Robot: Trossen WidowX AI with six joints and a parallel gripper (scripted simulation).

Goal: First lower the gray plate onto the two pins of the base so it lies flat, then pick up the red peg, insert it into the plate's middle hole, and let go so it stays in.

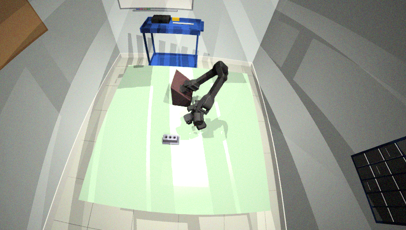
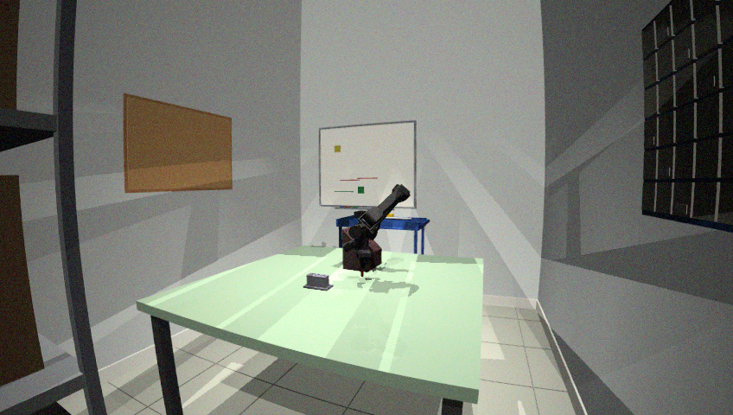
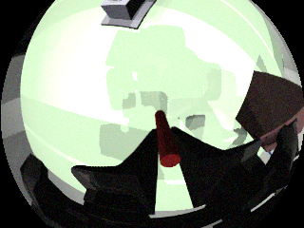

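My gripper tip is 11 cm short of the gray plate, 18 cm to the left of it and 3 cm above it. Also, from my gripper tip: base: 11 cm ahead, 18 cm to the right, 7 cm below; then red peg: right at my gripper tip.
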